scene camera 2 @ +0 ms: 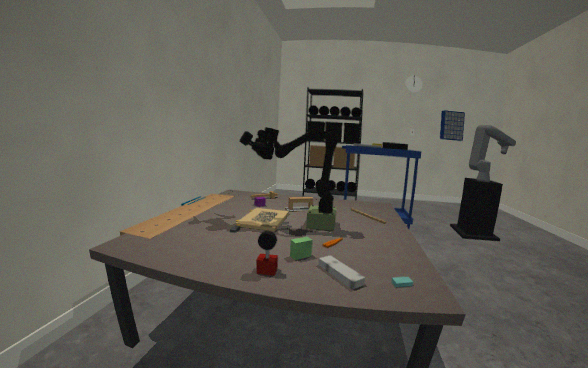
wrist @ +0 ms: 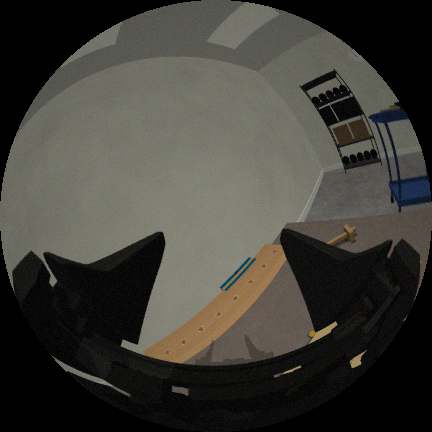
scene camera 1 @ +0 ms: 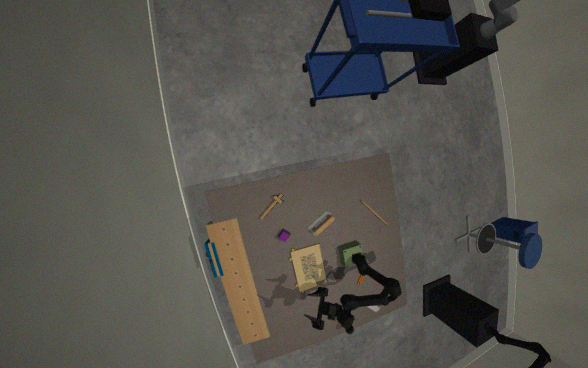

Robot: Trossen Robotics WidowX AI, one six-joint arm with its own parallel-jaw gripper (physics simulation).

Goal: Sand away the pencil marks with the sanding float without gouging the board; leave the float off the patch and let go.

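Frame: origin at the arm's base, x back, y right, z up, level; centimetres.
Seen in the pictures: gripper, fingertip midpoint: (scene camera 2: 247, 143) (wrist: 223, 236) (scene camera 1: 306, 304); arm's base, link origin: (scene camera 2: 325, 211) (scene camera 1: 356, 257).
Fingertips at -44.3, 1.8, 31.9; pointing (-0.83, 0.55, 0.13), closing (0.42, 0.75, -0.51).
Observation:
Pixels of each thing's middle, then the offset from my fingertips to it, as dx, dy, dz. "pt": a spot on its surface instead.
- cream board, body centre: (scene camera 2: 264, 227) (scene camera 1: 307, 264) +12.1, -3.9, -44.1
- wooden handle, surface spot: (scene camera 2: 301, 200) pt +25.6, +23.6, -34.1
- purple cube, body centre: (scene camera 2: 259, 201) (scene camera 1: 283, 235) -1.5, +22.7, -37.6
- wooden hammer, body centre: (wrist: 337, 238) (scene camera 1: 271, 206) (scene camera 2: 264, 195) -6.4, +42.5, -37.9
- green block, body centre: (scene camera 2: 301, 248) +40.8, -39.2, -36.7
- whitish bar, body centre: (scene camera 2: 340, 271) +56.5, -48.7, -38.7
The cream board (scene camera 1: 297, 260) (scene camera 2: 246, 220) lies on the table; its edge shows in the wrist view (wrist: 325, 332). Dark scribbled pencil marks (scene camera 1: 310, 266) (scene camera 2: 266, 216) cover a patch in its middle. The sanding float, with a grey plate and a wooden handle (scene camera 1: 324, 224) (scene camera 2: 301, 200), lies on the table beyond the board, apart from it and off the patch. My gripper (scene camera 1: 309, 304) (scene camera 2: 250, 142) (wrist: 223, 236) is wide open and empty, raised high above the table and to the near side of the board in scene camera 1. The float does not show in the wrist view.
A long holed plank (scene camera 1: 238, 285) (scene camera 2: 177, 217) (wrist: 218, 314) lies at the left. A purple cube (scene camera 1: 284, 235) (scene camera 2: 260, 201) and wooden hammer (scene camera 1: 270, 208) (wrist: 342, 236) lie beyond the board. A red block (scene camera 2: 267, 265), green block (scene camera 2: 301, 248) and whitish bar (scene camera 2: 341, 272) are near the front.

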